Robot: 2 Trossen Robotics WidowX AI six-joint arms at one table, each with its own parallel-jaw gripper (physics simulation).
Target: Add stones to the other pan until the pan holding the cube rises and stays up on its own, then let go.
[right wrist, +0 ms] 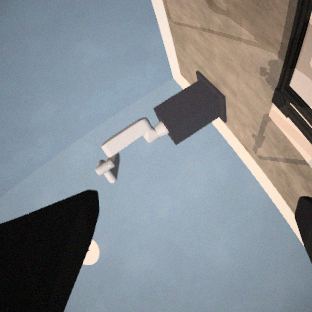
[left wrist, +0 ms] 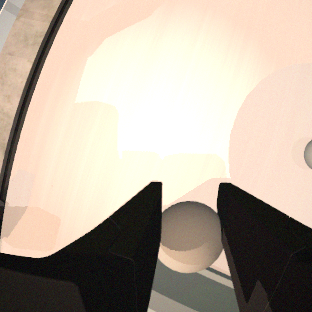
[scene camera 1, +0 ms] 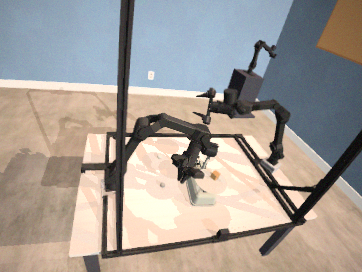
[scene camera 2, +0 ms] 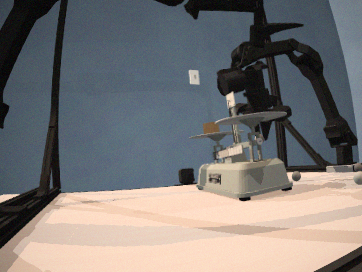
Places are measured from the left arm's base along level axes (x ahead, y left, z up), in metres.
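Pixels of known places: left gripper, fingertip midpoint: [left wrist: 189, 192] [scene camera 1: 179, 182] [scene camera 2: 262, 139]; right gripper, fingertip midpoint: [right wrist: 202, 206] [scene camera 1: 194, 104] [scene camera 2: 305, 2]; left arm's base, origin of the base link: [scene camera 1: 111, 185] [scene camera 2: 345, 164]; right arm's base, origin of the base link: [scene camera 1: 272, 161].
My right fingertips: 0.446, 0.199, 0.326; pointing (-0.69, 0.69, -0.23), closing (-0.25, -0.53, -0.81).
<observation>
For each thing: its top centre in the pictures, then the offset to it from my right fingertips, as dx, dy, dz.
- pale green balance, middle of its top: [scene camera 2: 229, 93] [scene camera 1: 210, 152] -0.004, -0.267, -0.112
- orange cube, middle of its top: [scene camera 2: 210, 122] [scene camera 1: 216, 173] +0.004, -0.345, -0.171
- round grey stone, middle of its top: [left wrist: 182, 248] -0.146, -0.321, -0.206
- loose grey stone, middle of its top: [scene camera 2: 296, 171] [scene camera 1: 163, 183] -0.200, -0.234, -0.320
The pale green balance [scene camera 1: 202, 198] [scene camera 2: 245, 179] stands on the table. The orange cube [scene camera 1: 215, 175] [scene camera 2: 211, 127] sits on its far pan [scene camera 2: 197, 136], which hangs lower than the near pan [scene camera 2: 252, 118] in scene camera 2. What lies on the near pan cannot be made out. My left gripper [scene camera 1: 185, 178] [left wrist: 189, 192] is shut on a round grey stone [left wrist: 190, 236], close beside or over the balance. In scene camera 2 the near pan and the arm hide the held stone. My right gripper [scene camera 1: 195, 105] [right wrist: 202, 206] is open and empty, raised beyond the table's back edge.
A loose grey stone [scene camera 1: 162, 185] [scene camera 2: 296, 176] [left wrist: 308, 154] lies on the table beside the balance. Another stone [scene camera 1: 158, 156] [scene camera 2: 358, 177] lies farther back. A black frame [scene camera 1: 165, 245] runs around the table, with an upright post [scene camera 1: 123, 100] at the left.
</observation>
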